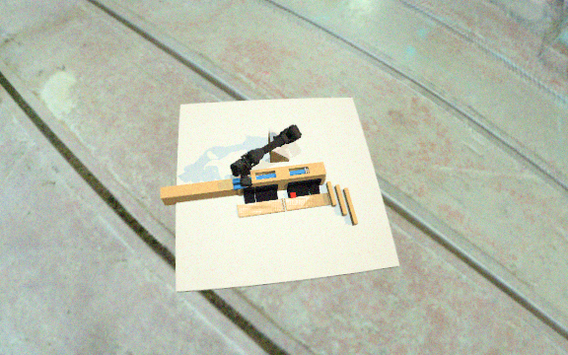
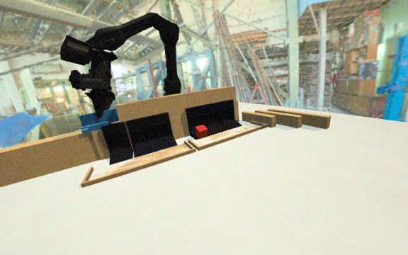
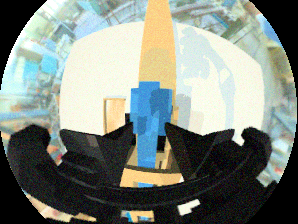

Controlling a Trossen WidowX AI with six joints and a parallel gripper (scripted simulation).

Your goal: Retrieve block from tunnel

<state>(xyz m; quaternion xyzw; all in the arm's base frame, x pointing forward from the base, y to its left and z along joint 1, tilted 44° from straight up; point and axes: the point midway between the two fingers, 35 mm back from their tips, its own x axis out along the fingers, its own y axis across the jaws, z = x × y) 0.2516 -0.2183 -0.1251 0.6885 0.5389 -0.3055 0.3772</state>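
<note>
The wooden tunnel is 60 mm below my gripper tip, 40 mm to the left of it and 20 mm ahead of it. Round my gripper tip: small red block: 300 mm to the left, 100 mm below, 80 mm ahead.
</note>
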